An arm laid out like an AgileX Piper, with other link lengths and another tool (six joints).
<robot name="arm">
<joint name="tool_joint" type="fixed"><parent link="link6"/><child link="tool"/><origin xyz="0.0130 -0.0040 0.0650" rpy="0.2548 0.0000 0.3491"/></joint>
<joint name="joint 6" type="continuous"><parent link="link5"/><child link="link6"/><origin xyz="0.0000 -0.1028 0.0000" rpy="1.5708 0.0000 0.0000"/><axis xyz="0 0 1"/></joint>
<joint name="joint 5" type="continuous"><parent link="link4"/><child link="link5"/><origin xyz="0.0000 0.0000 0.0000" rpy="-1.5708 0.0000 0.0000"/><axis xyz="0 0 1"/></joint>
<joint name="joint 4" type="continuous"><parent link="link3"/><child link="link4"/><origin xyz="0.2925 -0.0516 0.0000" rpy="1.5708 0.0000 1.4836"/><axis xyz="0 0 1"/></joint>
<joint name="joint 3" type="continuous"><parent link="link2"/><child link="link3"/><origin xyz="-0.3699 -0.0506 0.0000" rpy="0.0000 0.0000 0.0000"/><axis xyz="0 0 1"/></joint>
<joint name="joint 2" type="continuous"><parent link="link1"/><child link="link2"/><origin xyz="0.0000 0.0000 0.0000" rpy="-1.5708 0.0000 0.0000"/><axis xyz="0 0 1"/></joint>
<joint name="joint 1" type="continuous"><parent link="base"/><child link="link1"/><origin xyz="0.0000 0.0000 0.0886" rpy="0.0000 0.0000 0.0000"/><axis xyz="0 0 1"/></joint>
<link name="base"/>
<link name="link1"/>
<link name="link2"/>
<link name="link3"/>
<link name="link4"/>
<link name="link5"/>
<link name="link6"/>
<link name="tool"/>
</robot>
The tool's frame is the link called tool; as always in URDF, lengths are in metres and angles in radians. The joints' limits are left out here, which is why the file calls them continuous.
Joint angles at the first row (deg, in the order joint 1, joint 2, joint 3, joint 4, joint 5, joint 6):
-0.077, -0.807, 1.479, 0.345, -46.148, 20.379
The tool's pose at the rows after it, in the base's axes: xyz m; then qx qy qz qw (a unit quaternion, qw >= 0):
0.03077, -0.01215, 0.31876, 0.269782, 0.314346, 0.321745, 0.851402
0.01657, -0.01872, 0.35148, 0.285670, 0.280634, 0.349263, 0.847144
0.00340, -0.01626, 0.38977, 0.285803, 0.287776, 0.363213, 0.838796
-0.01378, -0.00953, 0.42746, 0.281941, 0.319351, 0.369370, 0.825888
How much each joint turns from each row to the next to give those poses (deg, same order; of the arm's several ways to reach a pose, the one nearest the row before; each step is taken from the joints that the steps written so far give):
0.000, 0.000, -1.919, 6.253, -1.436, 1.285
0.002, -0.001, -5.462, 3.793, 2.130, 0.396
-0.003, 0.000, -8.126, 0.870, 8.807, 0.114
0.002, 0.002, -9.622, -0.011, 12.965, -0.002

